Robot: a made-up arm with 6 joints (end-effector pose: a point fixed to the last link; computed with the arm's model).
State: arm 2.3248 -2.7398 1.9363 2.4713 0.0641 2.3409
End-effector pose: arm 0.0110 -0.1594 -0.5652 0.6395 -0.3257 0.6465 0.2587
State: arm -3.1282 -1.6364 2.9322 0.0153 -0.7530 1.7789
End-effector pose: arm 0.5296 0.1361 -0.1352 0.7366 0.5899 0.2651 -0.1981
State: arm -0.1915 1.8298 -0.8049 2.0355 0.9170 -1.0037
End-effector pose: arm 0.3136 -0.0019 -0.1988 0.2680 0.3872 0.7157 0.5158
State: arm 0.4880 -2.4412 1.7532 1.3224 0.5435 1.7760
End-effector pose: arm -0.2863 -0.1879 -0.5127 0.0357 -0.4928 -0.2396 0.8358
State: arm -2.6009 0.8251 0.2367 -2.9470 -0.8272 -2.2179
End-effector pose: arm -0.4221 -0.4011 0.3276 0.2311 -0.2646 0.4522 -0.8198
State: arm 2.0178 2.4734 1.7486 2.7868 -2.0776 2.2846
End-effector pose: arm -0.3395 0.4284 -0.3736 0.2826 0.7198 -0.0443 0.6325
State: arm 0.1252 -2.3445 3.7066 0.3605 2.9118 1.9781
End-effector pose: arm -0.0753 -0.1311 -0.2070 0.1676 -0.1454 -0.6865 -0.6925
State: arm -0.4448 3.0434 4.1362 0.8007 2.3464 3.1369
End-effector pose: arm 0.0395 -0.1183 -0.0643 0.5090 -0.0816 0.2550 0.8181
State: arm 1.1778 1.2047 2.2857 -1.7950 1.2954 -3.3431
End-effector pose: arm 0.2407 0.6556 0.5051 0.9869 -0.1415 -0.0644 -0.0430
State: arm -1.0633 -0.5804 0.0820 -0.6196 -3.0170 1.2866
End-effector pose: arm -0.1018 -0.0330 0.6731 0.5967 0.0227 0.5986 0.5340
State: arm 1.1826 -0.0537 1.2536 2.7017 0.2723 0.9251
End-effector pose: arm -0.1125 0.0333 0.9186 0.0793 -0.7298 -0.3976 -0.5505
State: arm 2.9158 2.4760 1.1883 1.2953 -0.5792 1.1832
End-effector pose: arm -0.4785 0.1459 -0.4509 0.5190 0.4954 0.6829 -0.1377
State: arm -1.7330 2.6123 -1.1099 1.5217 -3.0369 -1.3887
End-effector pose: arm -0.0001 0.0385 -0.2376 0.1378 -0.6018 0.7346 0.2815
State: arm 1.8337 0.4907 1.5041 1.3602 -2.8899 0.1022
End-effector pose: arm -0.0429 0.2631 0.8826 0.7239 -0.3930 0.5658 0.0386
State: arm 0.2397 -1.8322 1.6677 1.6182 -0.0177 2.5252
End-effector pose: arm -0.6614 -0.1553 -0.1846 0.1960 0.0951 0.4859 -0.8464
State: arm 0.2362 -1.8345 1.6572 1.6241 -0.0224 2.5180
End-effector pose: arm -0.6635 -0.1526 -0.1841 0.1947 0.0916 0.4847 -0.8478
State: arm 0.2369 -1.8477 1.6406 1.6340 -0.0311 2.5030
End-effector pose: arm -0.6627 -0.1516 -0.1896 0.1980 0.0888 0.4816 -0.8491
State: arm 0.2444 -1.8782 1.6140 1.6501 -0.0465 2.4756
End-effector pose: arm -0.6571 -0.1533 -0.2048 0.2085 0.0872 0.4755 -0.8502
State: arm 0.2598 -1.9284 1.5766 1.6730 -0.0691 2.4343
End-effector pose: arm -0.6450 -0.1578 -0.2307 0.2275 0.0877 0.4659 -0.8506
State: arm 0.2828 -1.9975 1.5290 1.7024 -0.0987 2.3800
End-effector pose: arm -0.6254 -0.1641 -0.2662 0.2545 0.0913 0.4528 -0.8496
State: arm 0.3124 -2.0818 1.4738 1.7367 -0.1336 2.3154
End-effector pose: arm -0.5978 -0.1707 -0.3085 0.2880 0.0988 0.4369 -0.8464
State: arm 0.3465 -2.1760 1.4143 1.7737 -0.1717 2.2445
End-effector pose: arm -0.5629 -0.1756 -0.3538 0.3251 0.1106 0.4190 -0.8405
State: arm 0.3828 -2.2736 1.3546 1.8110 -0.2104 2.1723
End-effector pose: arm -0.5229 -0.1775 -0.3980 0.3630 0.1264 0.4008 -0.8316
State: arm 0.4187 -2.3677 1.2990 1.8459 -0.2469 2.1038
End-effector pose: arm -0.4811 -0.1757 -0.4377 0.3984 0.1450 0.3836 -0.8204
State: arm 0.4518 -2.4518 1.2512 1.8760 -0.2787 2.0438
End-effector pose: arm -0.4413 -0.1711 -0.4705 0.4290 0.1642 0.3688 -0.8081
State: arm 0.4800 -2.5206 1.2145 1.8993 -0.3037 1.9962
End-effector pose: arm -0.4071 -0.1650 -0.4954 0.4531 0.1820 0.3573 -0.7962
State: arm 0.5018 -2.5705 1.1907 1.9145 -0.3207 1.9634
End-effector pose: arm -0.3809 -0.1594 -0.5126 0.4703 0.1965 0.3494 -0.7862
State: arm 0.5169 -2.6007 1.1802 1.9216 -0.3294 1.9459
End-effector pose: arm -0.3636 -0.1557 -0.5230 0.4808 0.2065 0.3452 -0.7791
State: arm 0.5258 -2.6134 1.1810 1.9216 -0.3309 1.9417
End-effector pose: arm -0.3546 -0.1545 -0.5280 0.4858 0.2122 0.3440 -0.7750
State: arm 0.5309 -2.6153 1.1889 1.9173 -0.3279 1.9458
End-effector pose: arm -0.3506 -0.1550 -0.5300 0.4874 0.2152 0.3447 -0.7728
